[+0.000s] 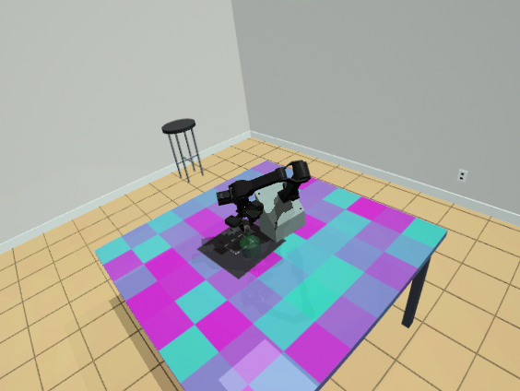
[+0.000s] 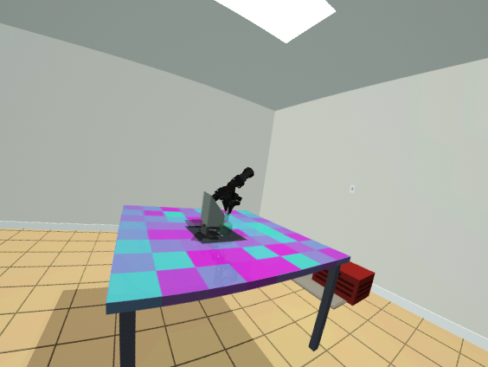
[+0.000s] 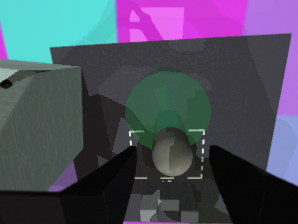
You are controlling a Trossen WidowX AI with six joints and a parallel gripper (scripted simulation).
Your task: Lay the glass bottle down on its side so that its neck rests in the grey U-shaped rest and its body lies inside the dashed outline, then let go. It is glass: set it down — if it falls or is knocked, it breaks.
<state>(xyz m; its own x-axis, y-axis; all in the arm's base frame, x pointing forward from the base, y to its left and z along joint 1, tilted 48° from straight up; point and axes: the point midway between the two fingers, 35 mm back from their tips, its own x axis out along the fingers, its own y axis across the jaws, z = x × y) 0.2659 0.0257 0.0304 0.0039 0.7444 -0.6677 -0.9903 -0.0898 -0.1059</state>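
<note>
Now: the green glass bottle 5 cm below my gripper tip. The rest, counted from my gripper tip: dark mat: 14 cm below, 8 cm to the right, 1 cm ahead.
</note>
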